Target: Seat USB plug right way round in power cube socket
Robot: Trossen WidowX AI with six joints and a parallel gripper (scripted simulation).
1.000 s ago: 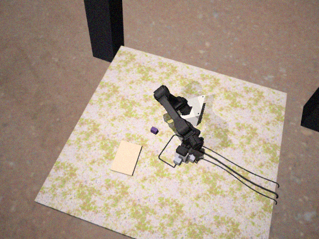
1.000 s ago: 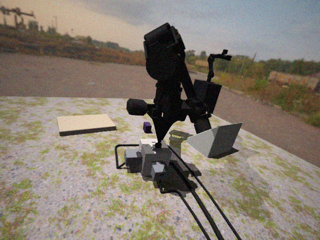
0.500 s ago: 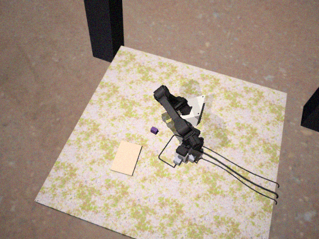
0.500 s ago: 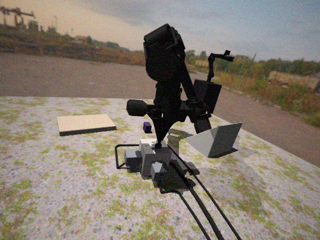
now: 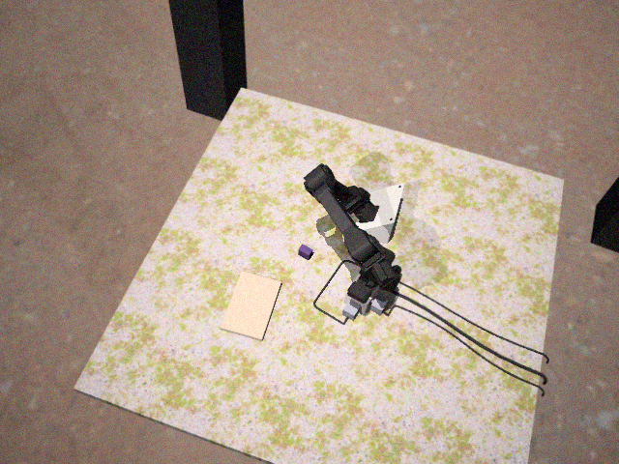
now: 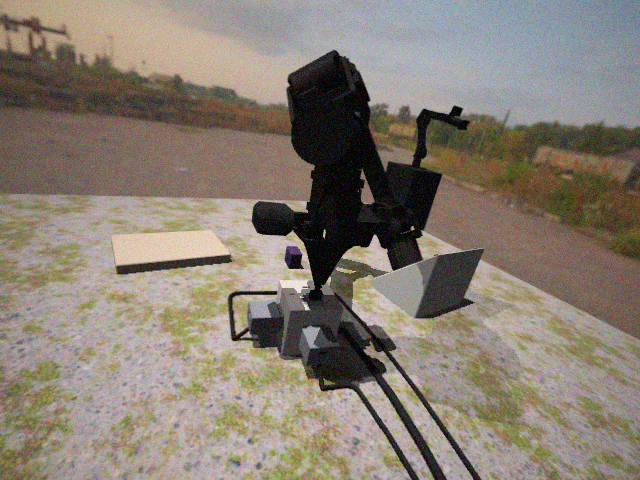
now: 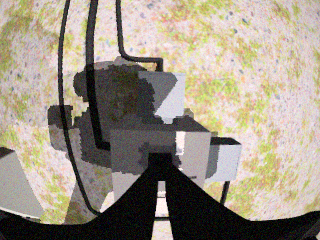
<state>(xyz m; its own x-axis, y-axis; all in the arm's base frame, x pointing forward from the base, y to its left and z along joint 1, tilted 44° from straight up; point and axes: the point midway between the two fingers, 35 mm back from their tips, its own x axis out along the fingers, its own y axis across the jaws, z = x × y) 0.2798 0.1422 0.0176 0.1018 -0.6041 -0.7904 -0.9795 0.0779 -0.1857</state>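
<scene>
Right now my gripper tip is 20 mm above the small dark USB plug. Round my gripper tip: small purple block 240 mm to the right, 90 mm below, 90 mm behind; tan flat board 330 mm to the right, 150 mm ahead, 100 mm below.
</scene>
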